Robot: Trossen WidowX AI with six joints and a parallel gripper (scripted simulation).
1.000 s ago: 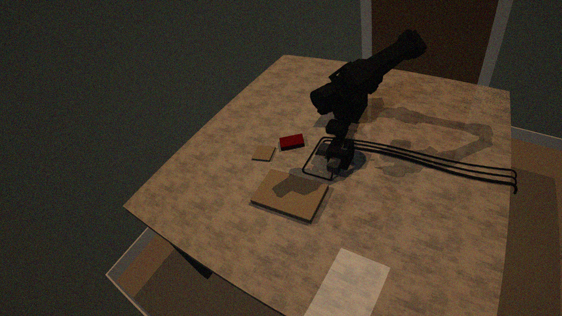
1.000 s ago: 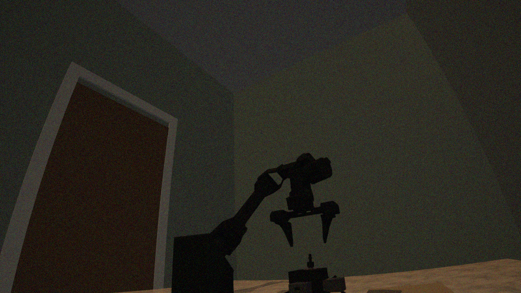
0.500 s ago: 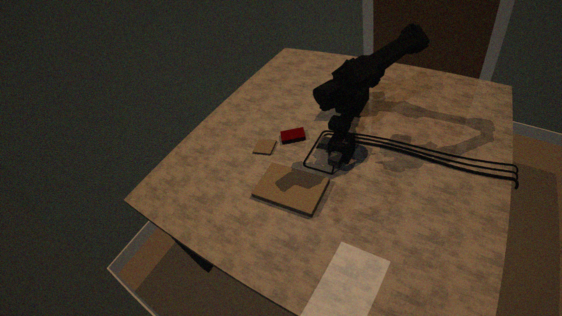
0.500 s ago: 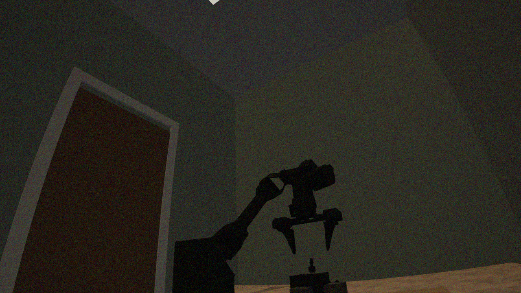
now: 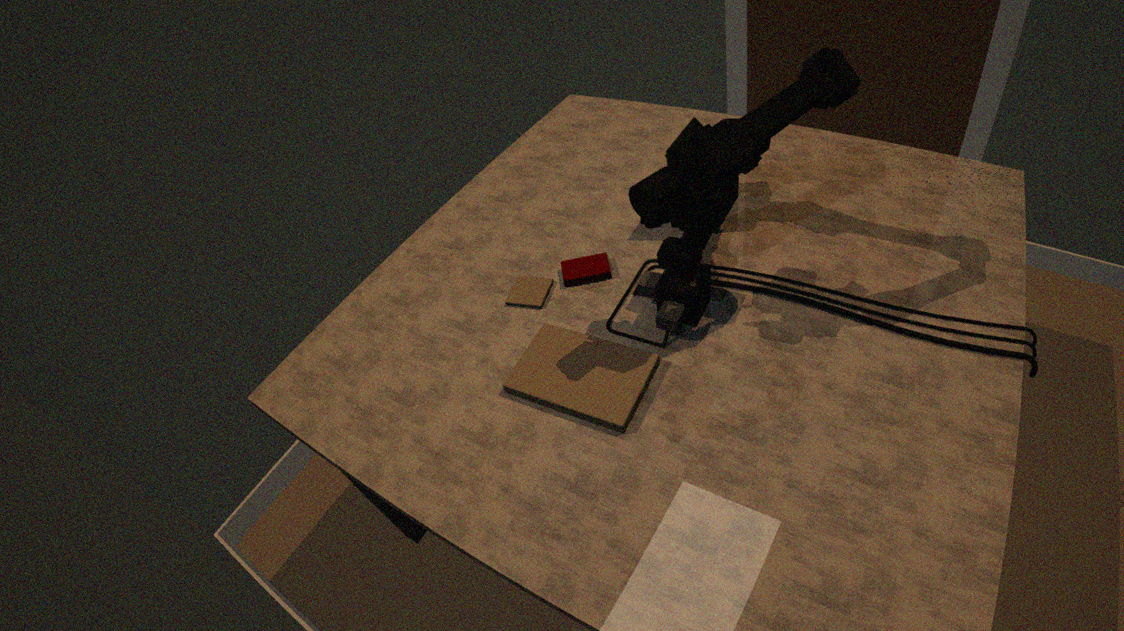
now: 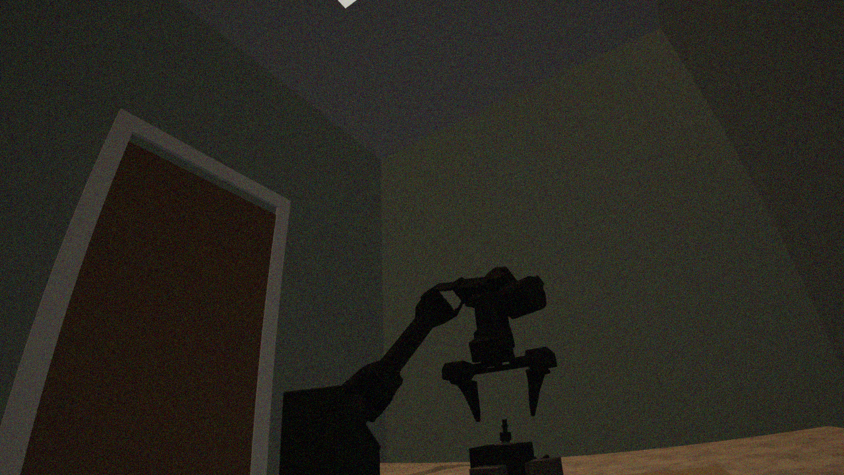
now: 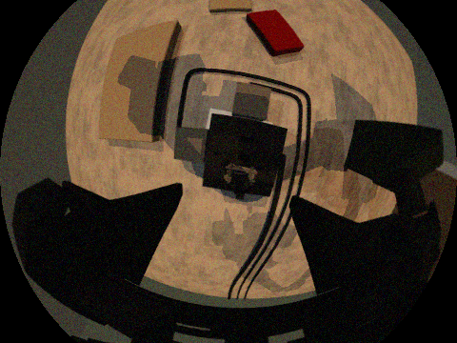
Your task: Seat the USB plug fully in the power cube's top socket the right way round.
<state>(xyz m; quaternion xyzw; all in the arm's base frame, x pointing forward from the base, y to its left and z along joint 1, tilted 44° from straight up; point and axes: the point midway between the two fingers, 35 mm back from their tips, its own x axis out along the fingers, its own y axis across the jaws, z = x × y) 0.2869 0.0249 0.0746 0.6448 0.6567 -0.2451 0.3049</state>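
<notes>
Now: the USB plug 20 mm below my gripper tip. Also, from my gripper tip: red block 20 mm behind, 240 mm to the right, 100 mm below; tan tile 70 mm ahead, 320 mm to the right, 110 mm below; tan slab 210 mm ahead, 120 mm to the right, 100 mm below.
</notes>
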